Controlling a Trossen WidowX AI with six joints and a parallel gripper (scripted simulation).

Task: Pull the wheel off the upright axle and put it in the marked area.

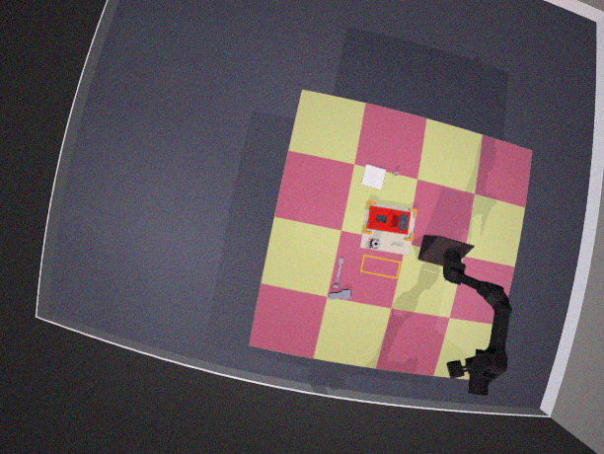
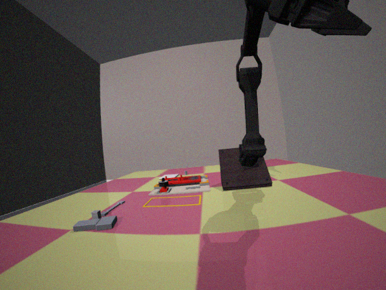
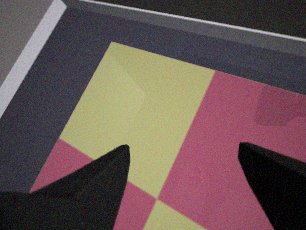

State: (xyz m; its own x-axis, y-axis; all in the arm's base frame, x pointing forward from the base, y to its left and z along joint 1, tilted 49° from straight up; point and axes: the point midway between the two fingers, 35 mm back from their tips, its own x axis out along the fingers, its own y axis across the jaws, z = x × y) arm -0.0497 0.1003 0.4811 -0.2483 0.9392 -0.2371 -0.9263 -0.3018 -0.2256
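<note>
Now: gripper tip 45 cm to the left of the wheel, 38 cm short of it and 28 cm above it. The rest, counted from my gripper tip: white square (77 cm to the right, 41 cm ahead, 31 cm below).
</note>
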